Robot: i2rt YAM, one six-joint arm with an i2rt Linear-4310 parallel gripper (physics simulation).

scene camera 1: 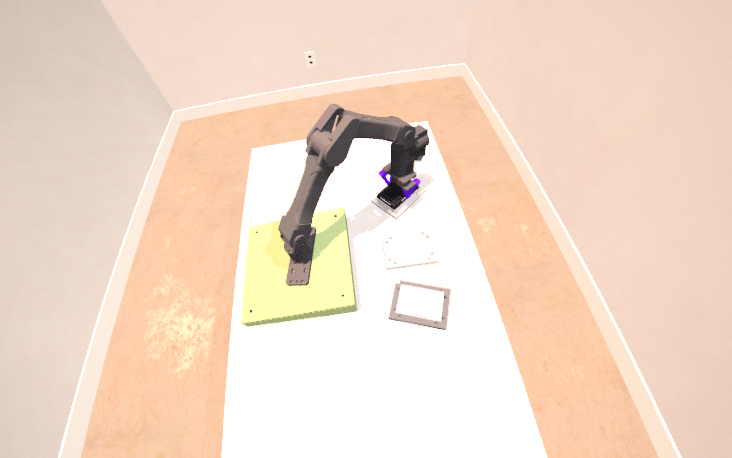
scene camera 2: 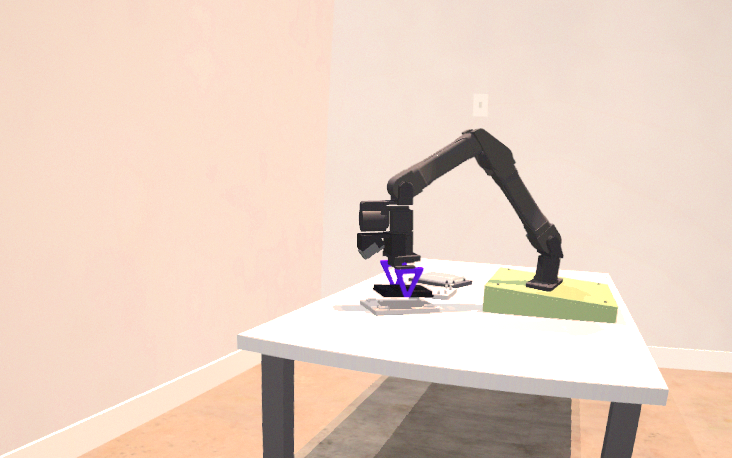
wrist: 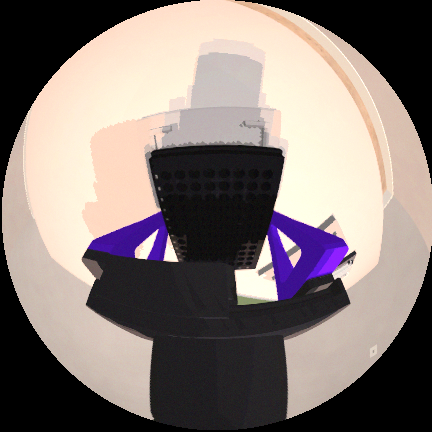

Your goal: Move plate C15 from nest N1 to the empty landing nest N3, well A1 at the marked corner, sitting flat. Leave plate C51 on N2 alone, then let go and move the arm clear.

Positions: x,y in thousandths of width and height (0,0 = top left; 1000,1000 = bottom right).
Labels:
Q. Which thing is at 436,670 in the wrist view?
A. The gripper.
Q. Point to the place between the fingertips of the gripper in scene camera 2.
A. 547,641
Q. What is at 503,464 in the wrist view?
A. A black well plate.

